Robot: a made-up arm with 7 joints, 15 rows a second.
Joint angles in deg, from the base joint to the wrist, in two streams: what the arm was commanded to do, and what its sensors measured. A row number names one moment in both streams.
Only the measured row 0 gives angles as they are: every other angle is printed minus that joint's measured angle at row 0.
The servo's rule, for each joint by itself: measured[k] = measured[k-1] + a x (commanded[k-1-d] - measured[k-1]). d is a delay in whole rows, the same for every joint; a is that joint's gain. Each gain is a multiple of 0.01, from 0.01 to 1. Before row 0 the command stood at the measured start. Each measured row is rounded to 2 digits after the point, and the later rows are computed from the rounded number. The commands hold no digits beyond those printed.
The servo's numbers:
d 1
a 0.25 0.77 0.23 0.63 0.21 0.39 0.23
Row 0, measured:
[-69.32 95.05 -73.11 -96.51 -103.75 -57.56 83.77]
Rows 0 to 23, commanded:
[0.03 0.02 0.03 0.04 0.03 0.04 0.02]
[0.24 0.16 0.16 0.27 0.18 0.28 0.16]
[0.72 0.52 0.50 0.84 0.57 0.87 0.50]
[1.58 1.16 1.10 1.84 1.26 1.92 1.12]
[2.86 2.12 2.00 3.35 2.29 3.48 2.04]
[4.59 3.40 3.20 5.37 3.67 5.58 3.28]
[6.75 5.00 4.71 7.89 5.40 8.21 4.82]
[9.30 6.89 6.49 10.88 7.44 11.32 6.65]
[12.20 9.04 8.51 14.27 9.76 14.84 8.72]
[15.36 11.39 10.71 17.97 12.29 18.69 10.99]
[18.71 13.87 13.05 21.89 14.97 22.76 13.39]
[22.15 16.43 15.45 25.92 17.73 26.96 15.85]
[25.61 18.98 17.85 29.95 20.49 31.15 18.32]
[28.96 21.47 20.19 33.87 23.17 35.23 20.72]
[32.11 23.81 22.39 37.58 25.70 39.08 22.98]
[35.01 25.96 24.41 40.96 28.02 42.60 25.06]
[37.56 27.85 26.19 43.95 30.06 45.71 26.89]
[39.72 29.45 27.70 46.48 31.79 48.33 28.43]
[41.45 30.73 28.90 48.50 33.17 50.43 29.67]
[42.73 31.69 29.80 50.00 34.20 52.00 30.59]
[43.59 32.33 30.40 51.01 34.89 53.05 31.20]
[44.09 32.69 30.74 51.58 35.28 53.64 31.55]
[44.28 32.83 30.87 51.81 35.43 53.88 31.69]
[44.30 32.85 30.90 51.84 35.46 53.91 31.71]
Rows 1 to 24, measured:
[0.00 0.00 0.00 0.00 0.00 0.00 0.00]
[0.01 0.02 0.01 0.03 0.01 0.02 0.00]
[0.07 0.13 0.04 0.18 0.05 0.12 0.04]
[0.23 0.43 0.15 0.60 0.16 0.41 0.15]
[0.57 0.99 0.37 1.38 0.39 1.00 0.37]
[1.14 1.86 0.74 2.62 0.79 1.97 0.75]
[2.00 3.05 1.31 4.35 1.39 3.38 1.33]
[3.19 4.55 2.09 6.58 2.23 5.26 2.13]
[4.72 6.35 3.10 9.29 3.32 7.62 3.17]
[6.59 8.42 4.34 12.43 4.67 10.44 4.45]
[8.78 10.71 5.81 15.92 6.27 13.66 5.95]
[11.26 13.14 7.48 19.68 8.10 17.21 7.66]
[13.98 15.67 9.31 23.61 10.12 21.01 9.54]
[16.89 18.22 11.27 27.60 12.30 24.96 11.56]
[19.91 20.72 13.32 31.55 14.58 28.97 13.67]
[22.96 23.10 15.41 35.35 16.92 32.91 15.81]
[25.97 25.30 17.48 38.88 19.25 36.69 17.94]
[28.87 27.26 19.48 42.07 21.52 40.21 20.00]
[31.58 28.95 21.37 44.85 23.68 43.38 21.94]
[34.05 30.32 23.10 47.15 25.67 46.13 23.72]
[36.22 31.37 24.64 48.95 27.46 48.42 25.30]
[38.06 32.11 25.96 50.25 29.02 50.23 26.66]
[39.57 32.56 27.06 51.09 30.33 51.56 27.78]
[40.75 32.77 27.94 51.54 31.40 52.46 28.68]

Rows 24 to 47, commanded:
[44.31 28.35 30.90 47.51 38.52 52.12 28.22]
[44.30 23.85 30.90 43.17 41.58 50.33 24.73]
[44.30 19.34 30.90 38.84 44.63 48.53 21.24]
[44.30 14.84 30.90 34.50 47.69 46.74 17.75]
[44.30 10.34 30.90 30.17 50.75 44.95 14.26]
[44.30 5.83 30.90 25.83 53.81 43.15 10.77]
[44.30 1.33 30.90 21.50 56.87 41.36 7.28]
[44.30 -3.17 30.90 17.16 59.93 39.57 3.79]
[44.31 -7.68 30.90 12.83 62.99 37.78 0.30]
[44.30 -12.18 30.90 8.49 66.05 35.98 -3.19]
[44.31 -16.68 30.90 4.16 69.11 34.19 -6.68]
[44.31 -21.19 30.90 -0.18 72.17 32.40 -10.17]
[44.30 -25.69 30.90 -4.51 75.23 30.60 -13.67]
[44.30 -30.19 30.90 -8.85 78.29 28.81 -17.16]
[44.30 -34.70 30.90 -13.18 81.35 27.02 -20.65]
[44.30 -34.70 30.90 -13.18 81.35 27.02 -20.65]
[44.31 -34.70 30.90 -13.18 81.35 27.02 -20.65]
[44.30 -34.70 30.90 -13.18 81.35 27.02 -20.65]
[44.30 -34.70 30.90 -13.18 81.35 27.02 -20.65]
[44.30 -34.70 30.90 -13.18 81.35 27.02 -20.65]
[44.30 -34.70 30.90 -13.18 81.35 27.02 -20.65]
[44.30 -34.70 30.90 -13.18 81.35 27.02 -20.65]
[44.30 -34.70 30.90 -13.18 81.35 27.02 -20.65]
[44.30 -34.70 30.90 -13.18 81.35 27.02 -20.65]
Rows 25 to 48, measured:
[41.64 32.83 28.62 51.73 32.25 53.03 29.38]
[42.31 29.38 29.14 49.07 33.57 52.68 29.11]
[42.81 25.12 29.54 45.35 35.25 51.76 28.10]
[43.18 20.67 29.85 41.25 37.22 50.50 26.52]
[43.46 16.18 30.09 37.00 39.42 49.03 24.50]
[43.67 11.68 30.28 32.70 41.80 47.44 22.14]
[43.83 7.18 30.42 28.37 44.32 45.77 19.52]
[43.95 2.68 30.53 24.04 46.96 44.05 16.70]
[44.04 -1.82 30.62 19.71 49.68 42.30 13.73]
[44.11 -6.33 30.68 15.38 52.48 40.54 10.64]
[44.16 -10.83 30.73 11.04 55.33 38.76 7.46]
[44.20 -15.33 30.77 6.71 58.22 36.98 4.21]
[44.23 -19.84 30.80 2.37 61.15 35.19 0.90]
[44.25 -24.34 30.82 -1.96 64.11 33.40 -2.45]
[44.26 -28.84 30.84 -6.30 67.09 31.61 -5.83]
[44.27 -33.35 30.85 -10.63 70.08 29.82 -9.24]
[44.28 -34.39 30.86 -12.24 72.45 28.73 -11.86]
[44.29 -34.63 30.87 -12.83 74.32 28.06 -13.88]
[44.29 -34.68 30.88 -13.05 75.80 27.65 -15.44]
[44.29 -34.70 30.88 -13.13 76.97 27.40 -16.64]
[44.29 -34.70 30.88 -13.16 77.89 27.25 -17.56]
[44.29 -34.70 30.88 -13.17 78.62 27.16 -18.27]
[44.29 -34.70 30.88 -13.18 79.19 27.11 -18.82]
[44.29 -34.70 30.88 -13.18 79.64 27.07 -19.24]

